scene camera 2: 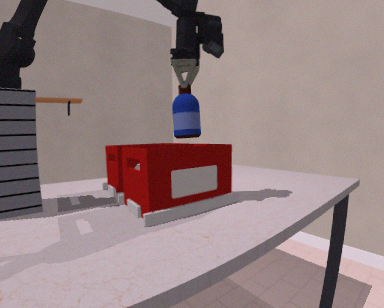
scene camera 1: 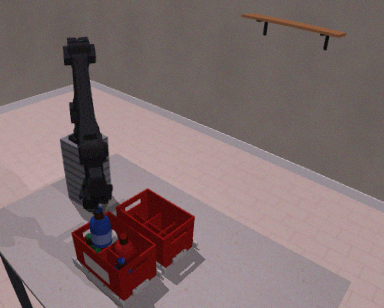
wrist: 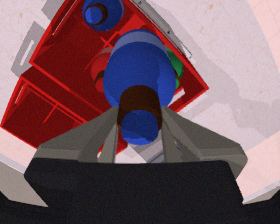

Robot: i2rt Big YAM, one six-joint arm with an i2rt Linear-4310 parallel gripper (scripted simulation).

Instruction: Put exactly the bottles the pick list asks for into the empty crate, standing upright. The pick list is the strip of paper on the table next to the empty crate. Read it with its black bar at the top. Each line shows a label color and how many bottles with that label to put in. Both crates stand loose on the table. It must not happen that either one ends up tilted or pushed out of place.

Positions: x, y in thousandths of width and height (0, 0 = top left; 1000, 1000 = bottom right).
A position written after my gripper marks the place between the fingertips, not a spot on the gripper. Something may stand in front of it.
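Scene camera 1 shows a red crate (scene camera 1: 368, 706) and another red crate (scene camera 1: 264, 859). Visible in scene camera 2: my gripper (scene camera 2: 483, 291), a blue-label bottle (scene camera 2: 486, 375) and a low grey rail (scene camera 2: 421, 703). In the wrist view, my gripper (wrist: 498, 502) again.
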